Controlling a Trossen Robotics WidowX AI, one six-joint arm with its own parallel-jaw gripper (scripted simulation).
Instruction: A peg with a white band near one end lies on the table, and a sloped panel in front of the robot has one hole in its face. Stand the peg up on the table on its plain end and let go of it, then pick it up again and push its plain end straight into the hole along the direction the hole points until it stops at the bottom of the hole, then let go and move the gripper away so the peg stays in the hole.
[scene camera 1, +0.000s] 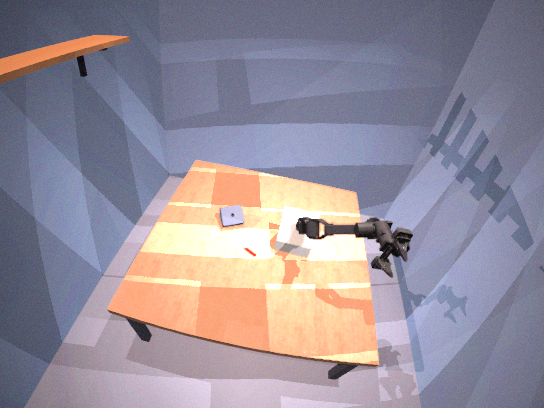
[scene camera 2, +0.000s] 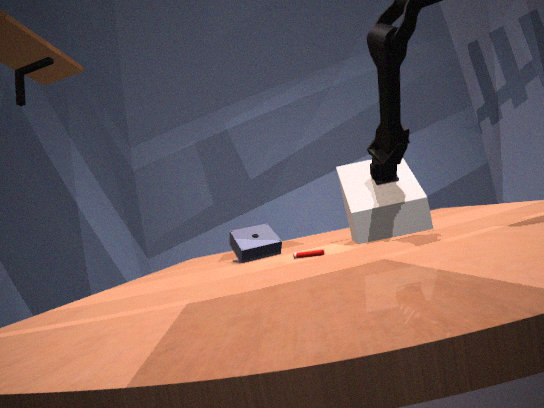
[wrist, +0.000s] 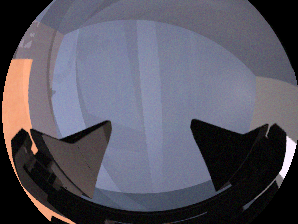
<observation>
My gripper (scene camera 1: 398, 269) is open, holding nothing.
My gripper is seen too in the wrist view (wrist: 151, 124).
</observation>
